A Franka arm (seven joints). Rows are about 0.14 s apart.
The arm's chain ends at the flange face. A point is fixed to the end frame.
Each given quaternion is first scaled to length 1.
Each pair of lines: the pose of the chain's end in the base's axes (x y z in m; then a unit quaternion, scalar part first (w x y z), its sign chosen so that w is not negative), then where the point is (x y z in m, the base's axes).
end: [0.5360, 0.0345, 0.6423, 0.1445, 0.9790, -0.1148, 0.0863]
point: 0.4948 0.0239 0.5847
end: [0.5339, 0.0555, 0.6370, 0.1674, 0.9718, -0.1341, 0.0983]
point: 0.4937 0.0438 0.5789
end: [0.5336, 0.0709, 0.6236, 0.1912, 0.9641, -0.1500, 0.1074]
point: 0.4941 0.0578 0.5653
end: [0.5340, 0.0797, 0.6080, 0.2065, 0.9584, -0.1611, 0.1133]
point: 0.4949 0.0657 0.5497
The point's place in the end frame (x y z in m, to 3 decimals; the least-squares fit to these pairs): -0.049 0.005 0.052
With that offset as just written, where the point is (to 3 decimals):
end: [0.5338, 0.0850, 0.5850, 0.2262, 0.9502, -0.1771, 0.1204]
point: 0.495 0.070 0.527
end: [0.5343, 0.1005, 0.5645, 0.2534, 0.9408, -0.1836, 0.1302]
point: 0.496 0.083 0.507
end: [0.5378, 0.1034, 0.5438, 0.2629, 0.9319, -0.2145, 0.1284]
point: 0.499 0.087 0.486
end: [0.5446, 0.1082, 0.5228, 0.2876, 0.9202, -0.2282, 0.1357]
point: 0.506 0.091 0.465
